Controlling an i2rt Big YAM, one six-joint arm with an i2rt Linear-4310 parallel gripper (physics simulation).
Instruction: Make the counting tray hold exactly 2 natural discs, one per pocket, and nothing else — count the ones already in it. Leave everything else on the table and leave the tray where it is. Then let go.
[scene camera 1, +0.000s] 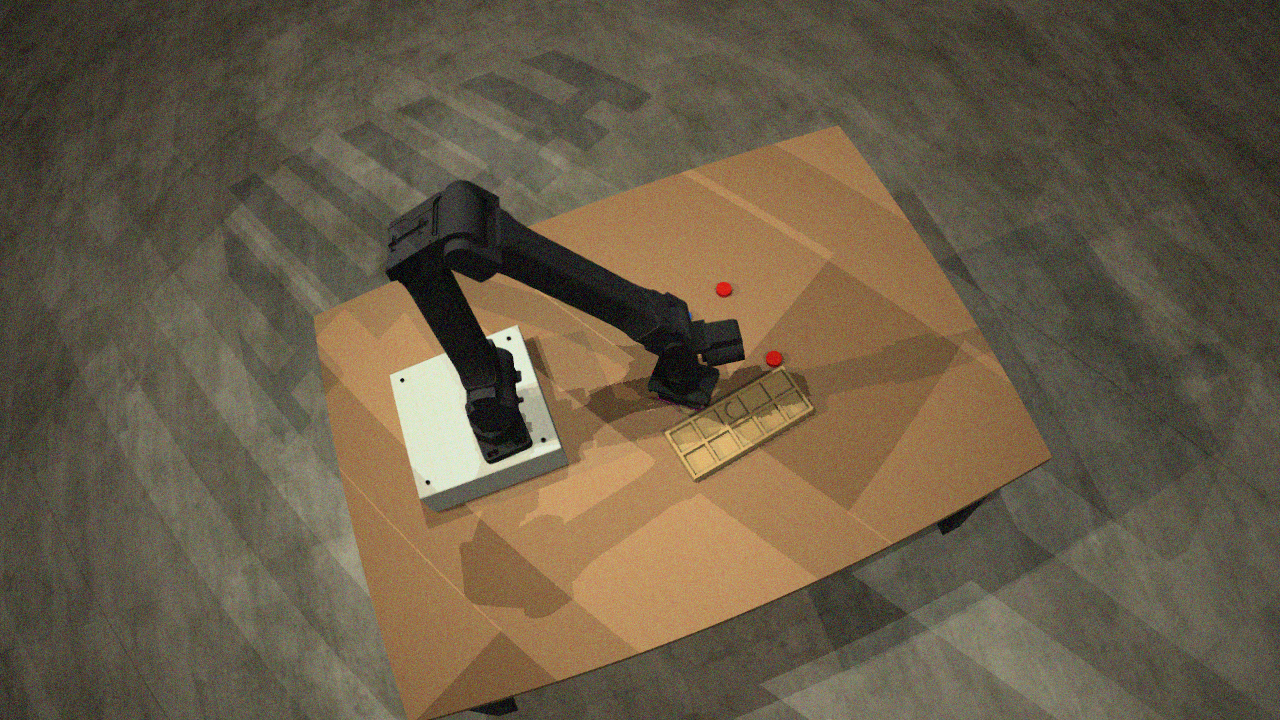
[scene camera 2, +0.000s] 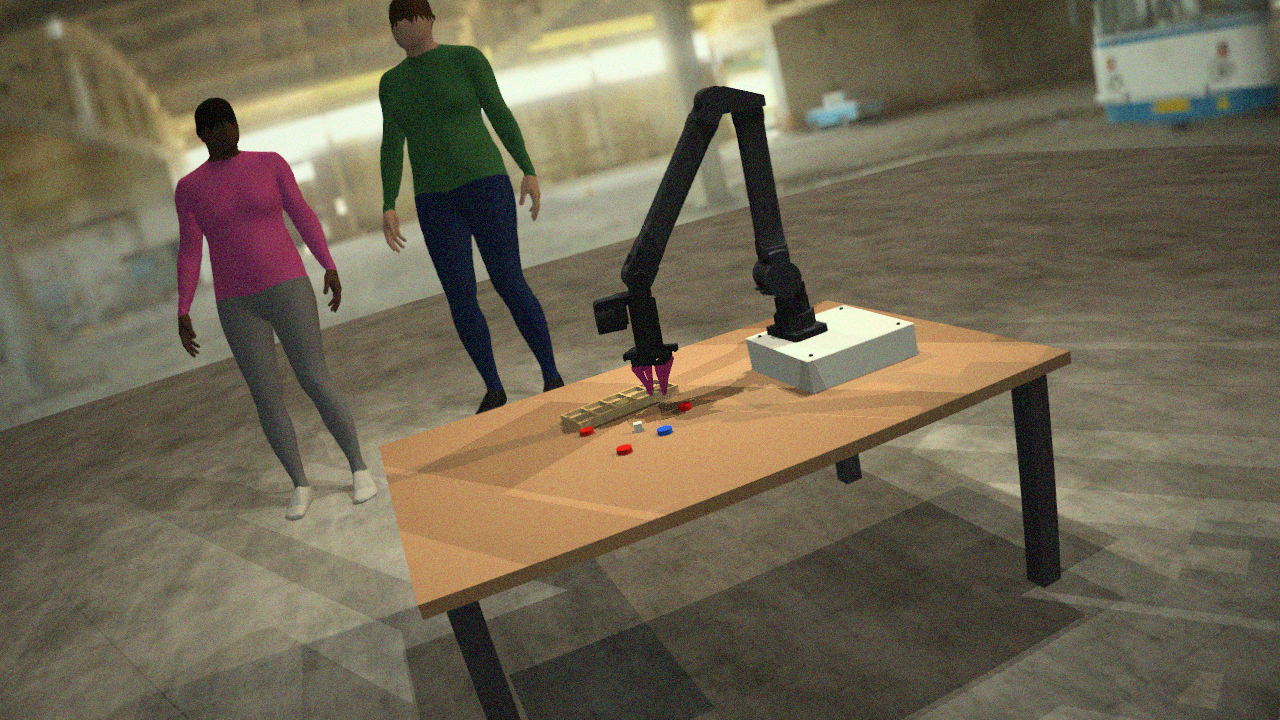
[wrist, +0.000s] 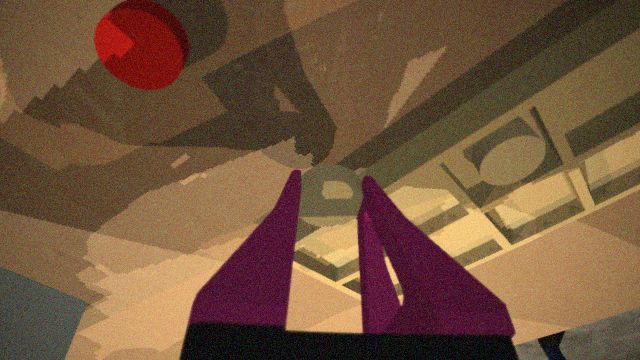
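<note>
The tan counting tray (scene camera 1: 755, 443) (scene camera 2: 617, 414) (wrist: 581, 188) has two rows of pockets. One natural disc (scene camera 1: 734, 408) (wrist: 515, 160) lies in a pocket of the row nearer the loose discs. My gripper (scene camera 2: 657, 391) (wrist: 330, 183) is shut on a second natural disc (wrist: 325, 206), held between the purple fingertips. It is above the table, at the long side of the tray near its end toward the robot base. In the wrist view the held disc overlaps the tray's end; its exact height is hard to tell. In scene camera 1 the gripper body hides the fingertips.
Red discs (scene camera 1: 724, 289) (scene camera 1: 774, 358) (scene camera 2: 586, 431) (scene camera 2: 623, 449) (scene camera 2: 684, 406) lie on the table; one red disc (wrist: 142, 45) shows in the wrist view. A blue disc (scene camera 2: 664, 430) and a small white cube (scene camera 2: 637, 427) lie between them. The white base box (scene camera 1: 447, 402) (scene camera 2: 859, 344) carries the arm.
</note>
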